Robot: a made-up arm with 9 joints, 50 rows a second.
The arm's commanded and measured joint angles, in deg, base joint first. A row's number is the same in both.
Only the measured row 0 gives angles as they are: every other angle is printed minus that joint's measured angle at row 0.
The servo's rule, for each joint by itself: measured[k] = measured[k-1] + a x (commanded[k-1-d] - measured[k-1]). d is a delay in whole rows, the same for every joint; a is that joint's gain. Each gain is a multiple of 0.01, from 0.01 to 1. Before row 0 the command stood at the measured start. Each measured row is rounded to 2 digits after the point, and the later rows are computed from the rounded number. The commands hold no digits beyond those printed.
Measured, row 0: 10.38 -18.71 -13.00 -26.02 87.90 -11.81 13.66 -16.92 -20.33
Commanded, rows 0 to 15: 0.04 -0.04 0.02 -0.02 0.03 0.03 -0.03 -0.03 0.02; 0.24 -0.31 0.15 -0.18 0.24 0.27 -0.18 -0.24 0.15; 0.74 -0.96 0.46 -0.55 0.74 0.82 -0.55 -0.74 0.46; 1.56 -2.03 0.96 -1.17 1.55 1.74 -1.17 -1.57 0.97; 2.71 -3.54 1.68 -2.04 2.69 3.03 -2.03 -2.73 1.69; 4.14 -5.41 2.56 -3.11 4.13 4.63 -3.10 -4.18 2.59; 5.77 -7.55 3.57 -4.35 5.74 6.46 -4.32 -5.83 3.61; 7.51 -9.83 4.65 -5.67 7.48 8.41 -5.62 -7.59 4.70; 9.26 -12.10 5.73 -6.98 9.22 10.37 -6.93 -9.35 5.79; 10.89 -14.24 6.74 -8.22 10.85 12.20 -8.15 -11.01 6.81; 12.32 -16.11 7.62 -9.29 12.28 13.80 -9.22 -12.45 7.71; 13.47 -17.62 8.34 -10.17 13.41 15.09 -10.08 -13.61 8.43; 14.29 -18.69 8.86 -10.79 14.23 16.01 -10.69 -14.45 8.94; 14.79 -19.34 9.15 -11.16 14.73 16.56 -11.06 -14.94 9.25; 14.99 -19.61 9.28 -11.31 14.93 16.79 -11.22 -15.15 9.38; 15.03 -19.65 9.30 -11.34 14.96 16.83 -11.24 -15.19 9.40
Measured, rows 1 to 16: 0.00 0.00 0.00 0.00 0.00 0.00 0.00 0.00 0.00; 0.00 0.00 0.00 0.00 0.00 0.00 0.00 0.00 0.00; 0.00 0.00 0.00 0.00 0.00 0.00 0.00 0.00 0.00; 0.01 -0.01 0.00 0.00 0.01 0.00 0.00 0.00 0.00; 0.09 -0.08 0.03 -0.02 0.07 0.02 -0.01 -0.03 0.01; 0.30 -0.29 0.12 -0.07 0.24 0.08 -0.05 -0.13 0.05; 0.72 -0.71 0.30 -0.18 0.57 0.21 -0.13 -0.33 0.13; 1.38 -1.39 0.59 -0.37 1.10 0.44 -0.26 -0.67 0.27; 2.29 -2.35 1.00 -0.64 1.86 0.78 -0.46 -1.16 0.48; 3.44 -3.60 1.54 -1.01 2.83 1.23 -0.73 -1.81 0.76; 4.78 -5.10 2.19 -1.48 3.99 1.80 -1.07 -2.62 1.11; 6.26 -6.78 2.93 -2.03 5.30 2.49 -1.48 -3.56 1.53; 7.79 -8.57 3.73 -2.65 6.69 3.27 -1.95 -4.60 2.01; 9.28 -10.38 4.55 -3.31 8.09 4.11 -2.46 -5.70 2.52; 10.66 -12.12 5.35 -4.00 9.42 4.99 -2.99 -6.81 3.05; 11.86 -13.70 6.09 -4.68 10.62 5.87 -3.53 -7.88 3.58
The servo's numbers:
d 3
a 0.33 0.24 0.21 0.10 0.25 0.08 0.07 0.14 0.09

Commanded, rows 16 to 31: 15.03 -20.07 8.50 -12.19 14.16 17.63 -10.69 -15.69 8.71; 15.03 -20.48 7.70 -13.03 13.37 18.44 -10.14 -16.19 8.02; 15.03 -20.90 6.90 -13.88 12.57 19.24 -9.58 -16.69 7.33; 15.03 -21.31 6.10 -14.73 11.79 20.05 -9.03 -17.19 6.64; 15.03 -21.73 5.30 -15.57 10.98 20.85 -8.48 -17.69 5.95; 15.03 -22.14 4.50 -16.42 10.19 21.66 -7.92 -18.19 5.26; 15.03 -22.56 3.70 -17.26 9.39 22.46 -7.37 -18.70 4.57; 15.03 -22.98 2.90 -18.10 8.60 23.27 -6.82 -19.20 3.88; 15.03 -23.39 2.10 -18.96 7.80 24.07 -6.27 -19.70 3.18; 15.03 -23.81 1.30 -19.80 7.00 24.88 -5.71 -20.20 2.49; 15.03 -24.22 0.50 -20.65 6.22 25.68 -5.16 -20.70 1.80; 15.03 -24.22 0.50 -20.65 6.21 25.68 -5.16 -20.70 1.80; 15.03 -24.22 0.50 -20.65 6.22 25.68 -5.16 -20.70 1.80; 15.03 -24.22 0.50 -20.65 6.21 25.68 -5.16 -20.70 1.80; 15.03 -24.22 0.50 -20.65 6.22 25.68 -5.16 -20.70 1.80; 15.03 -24.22 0.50 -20.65 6.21 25.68 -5.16 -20.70 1.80
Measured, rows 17 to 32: 12.83 -15.05 6.73 -5.33 11.65 6.73 -4.06 -8.87 4.09; 13.54 -16.14 7.27 -5.93 12.47 7.53 -4.56 -9.75 4.57; 14.03 -16.98 7.70 -6.47 13.09 8.27 -5.03 -10.51 5.00; 14.36 -17.72 7.87 -7.04 13.36 9.02 -5.43 -11.24 5.33; 14.58 -18.38 7.83 -7.64 13.36 9.77 -5.76 -11.93 5.57; 14.73 -18.98 7.63 -8.26 13.16 10.53 -6.03 -12.60 5.73; 14.83 -19.54 7.31 -8.91 12.82 11.29 -6.24 -13.24 5.81; 14.90 -20.07 6.89 -9.58 12.36 12.05 -6.40 -13.86 5.82; 14.94 -20.57 6.39 -10.26 11.82 12.82 -6.51 -14.47 5.77; 14.97 -21.05 5.83 -10.96 11.21 13.59 -6.57 -15.06 5.66; 14.99 -21.51 5.21 -11.67 10.56 14.36 -6.59 -15.64 5.50; 15.00 -21.96 4.56 -12.40 9.87 15.14 -6.57 -16.21 5.29; 15.01 -22.40 3.88 -13.14 9.15 15.92 -6.51 -16.77 5.04; 15.02 -22.84 3.17 -13.89 8.42 16.70 -6.42 -17.32 4.75; 15.02 -23.17 2.61 -14.57 7.87 17.42 -6.33 -17.79 4.48; 15.02 -23.42 2.17 -15.18 7.46 18.08 -6.25 -18.20 4.24
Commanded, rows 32 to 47: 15.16 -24.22 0.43 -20.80 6.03 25.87 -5.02 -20.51 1.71; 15.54 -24.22 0.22 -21.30 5.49 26.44 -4.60 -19.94 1.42; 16.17 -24.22 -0.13 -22.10 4.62 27.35 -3.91 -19.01 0.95; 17.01 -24.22 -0.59 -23.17 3.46 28.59 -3.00 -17.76 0.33; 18.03 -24.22 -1.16 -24.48 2.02 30.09 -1.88 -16.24 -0.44; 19.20 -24.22 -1.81 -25.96 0.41 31.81 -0.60 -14.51 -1.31; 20.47 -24.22 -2.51 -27.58 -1.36 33.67 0.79 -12.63 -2.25; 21.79 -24.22 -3.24 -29.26 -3.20 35.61 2.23 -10.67 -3.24; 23.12 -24.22 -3.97 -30.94 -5.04 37.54 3.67 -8.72 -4.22; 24.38 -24.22 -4.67 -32.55 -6.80 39.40 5.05 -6.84 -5.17; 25.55 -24.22 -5.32 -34.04 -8.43 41.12 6.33 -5.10 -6.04; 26.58 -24.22 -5.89 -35.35 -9.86 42.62 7.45 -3.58 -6.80; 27.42 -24.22 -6.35 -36.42 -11.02 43.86 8.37 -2.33 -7.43; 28.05 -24.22 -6.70 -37.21 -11.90 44.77 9.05 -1.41 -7.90; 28.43 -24.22 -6.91 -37.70 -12.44 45.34 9.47 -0.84 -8.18; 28.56 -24.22 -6.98 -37.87 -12.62 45.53 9.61 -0.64 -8.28
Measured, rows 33 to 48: 15.02 -23.61 1.82 -15.73 7.15 18.69 -6.17 -18.55 4.02; 15.02 -23.76 1.54 -16.22 6.92 19.25 -6.10 -18.85 3.82; 15.02 -23.87 1.32 -16.66 6.74 19.76 -6.03 -19.11 3.64; 15.07 -23.95 1.13 -17.07 6.56 20.25 -5.96 -19.31 3.47; 15.23 -24.01 0.94 -17.49 6.29 20.75 -5.86 -19.40 3.29; 15.54 -24.06 0.72 -17.95 5.87 21.28 -5.72 -19.35 3.08; 16.03 -24.10 0.44 -18.47 5.27 21.86 -5.53 -19.13 2.83; 16.69 -24.13 0.10 -19.07 4.46 22.52 -5.27 -18.73 2.54; 17.52 -24.15 -0.30 -19.76 3.45 23.26 -4.94 -18.14 2.19; 18.49 -24.17 -0.76 -20.54 2.25 24.09 -4.54 -17.37 1.79; 19.58 -24.18 -1.28 -21.41 0.89 25.01 -4.07 -16.43 1.34; 20.75 -24.19 -1.84 -22.36 -0.59 26.01 -3.53 -15.35 0.84; 21.95 -24.20 -2.43 -23.38 -2.14 27.08 -2.93 -14.16 0.30; 23.14 -24.20 -3.04 -24.45 -3.71 28.20 -2.28 -12.89 -0.27; 24.28 -24.20 -3.64 -25.54 -5.25 29.35 -1.60 -11.59 -0.86; 25.32 -24.20 -4.21 -26.63 -6.69 30.51 -0.90 -10.29 -1.45
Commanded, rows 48 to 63: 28.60 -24.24 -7.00 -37.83 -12.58 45.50 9.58 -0.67 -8.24; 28.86 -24.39 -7.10 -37.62 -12.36 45.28 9.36 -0.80 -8.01; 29.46 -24.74 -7.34 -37.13 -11.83 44.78 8.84 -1.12 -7.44; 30.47 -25.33 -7.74 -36.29 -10.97 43.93 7.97 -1.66 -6.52; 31.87 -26.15 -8.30 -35.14 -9.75 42.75 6.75 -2.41 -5.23; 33.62 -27.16 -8.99 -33.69 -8.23 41.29 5.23 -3.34 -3.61; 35.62 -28.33 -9.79 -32.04 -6.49 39.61 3.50 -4.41 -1.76; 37.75 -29.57 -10.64 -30.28 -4.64 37.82 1.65 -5.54 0.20; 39.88 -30.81 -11.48 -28.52 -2.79 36.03 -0.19 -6.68 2.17; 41.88 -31.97 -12.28 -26.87 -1.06 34.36 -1.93 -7.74 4.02; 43.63 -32.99 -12.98 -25.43 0.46 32.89 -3.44 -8.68 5.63; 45.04 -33.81 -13.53 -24.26 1.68 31.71 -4.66 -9.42 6.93; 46.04 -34.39 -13.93 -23.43 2.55 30.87 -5.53 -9.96 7.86; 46.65 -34.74 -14.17 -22.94 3.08 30.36 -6.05 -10.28 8.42; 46.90 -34.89 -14.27 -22.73 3.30 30.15 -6.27 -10.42 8.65; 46.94 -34.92 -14.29 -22.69 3.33 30.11 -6.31 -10.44 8.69
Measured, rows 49 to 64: 26.22 -24.20 -4.73 -27.69 -7.99 31.65 -0.20 -9.05 -2.03; 26.95 -24.20 -5.19 -28.69 -9.10 32.75 0.48 -7.90 -2.58; 27.48 -24.20 -5.57 -29.61 -9.98 33.77 1.12 -6.88 -3.09; 27.85 -24.21 -5.87 -30.43 -10.63 34.71 1.71 -6.01 -3.55; 28.18 -24.25 -6.13 -31.15 -11.06 35.56 2.25 -5.28 -3.95; 28.60 -24.37 -6.38 -31.75 -11.25 36.30 2.71 -4.70 -4.26; 29.22 -24.60 -6.67 -32.20 -11.18 36.91 3.08 -4.27 -4.46; 30.09 -24.97 -7.01 -32.49 -10.82 37.38 3.34 -4.01 -4.53; 31.25 -25.50 -7.43 -32.61 -10.17 37.69 3.47 -3.92 -4.45; 32.69 -26.18 -7.93 -32.55 -9.25 37.84 3.47 -3.99 -4.21; 34.36 -26.99 -8.50 -32.32 -8.10 37.84 3.34 -4.21 -3.81; 36.18 -27.91 -9.13 -31.94 -6.77 37.70 3.09 -4.56 -3.27; 38.06 -28.88 -9.79 -31.43 -5.34 37.43 2.74 -5.01 -2.61; 39.90 -29.87 -10.46 -30.83 -3.89 37.07 2.31 -5.52 -1.87; 41.60 -30.82 -11.10 -30.17 -2.50 36.64 1.82 -6.07 -1.08; 43.07 -31.68 -11.69 -29.50 -1.24 36.18 1.31 -6.61 -0.28
